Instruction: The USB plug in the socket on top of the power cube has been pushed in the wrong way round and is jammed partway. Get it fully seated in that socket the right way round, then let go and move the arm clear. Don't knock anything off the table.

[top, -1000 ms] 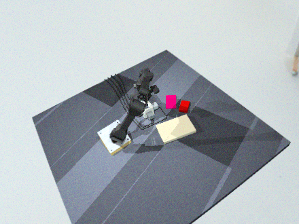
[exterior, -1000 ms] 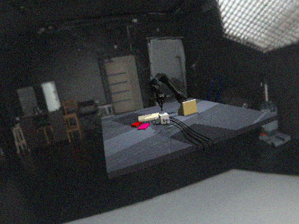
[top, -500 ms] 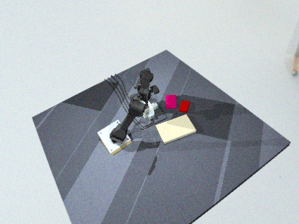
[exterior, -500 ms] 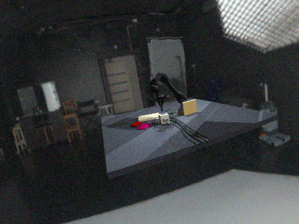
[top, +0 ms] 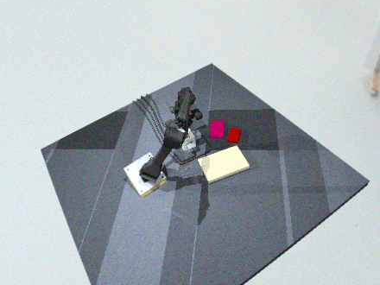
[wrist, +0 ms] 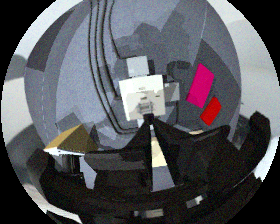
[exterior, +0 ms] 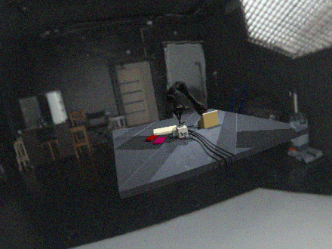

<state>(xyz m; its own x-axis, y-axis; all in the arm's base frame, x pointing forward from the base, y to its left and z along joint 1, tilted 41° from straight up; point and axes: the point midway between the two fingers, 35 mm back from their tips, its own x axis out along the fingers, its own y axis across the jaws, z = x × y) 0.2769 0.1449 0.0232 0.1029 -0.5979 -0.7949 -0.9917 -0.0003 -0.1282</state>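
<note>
Right now the dark USB plug is 2 cm below my gripper tip. Also, from my gripper tip: red block: 24 cm ahead, 9 cm to the right, 12 cm below; pink block: 19 cm ahead, 1 cm to the left, 12 cm below; cream slab: 8 cm ahead, 22 cm to the right, 12 cm below.
</note>
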